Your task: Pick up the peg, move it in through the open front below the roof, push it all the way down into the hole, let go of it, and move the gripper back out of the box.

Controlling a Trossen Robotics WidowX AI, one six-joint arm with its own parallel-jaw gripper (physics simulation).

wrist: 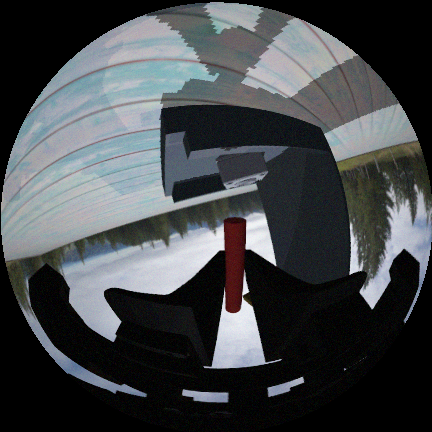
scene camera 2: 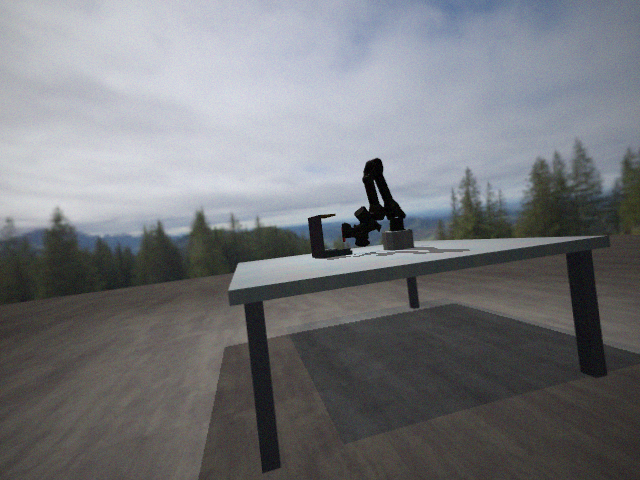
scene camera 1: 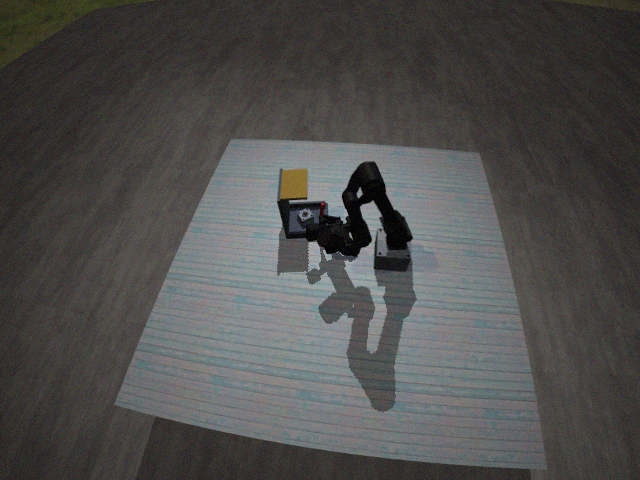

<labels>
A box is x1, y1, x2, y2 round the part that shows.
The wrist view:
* gripper: [28, 248, 418, 431]
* red peg: [223, 217, 245, 312], held by the gripper
</labels>
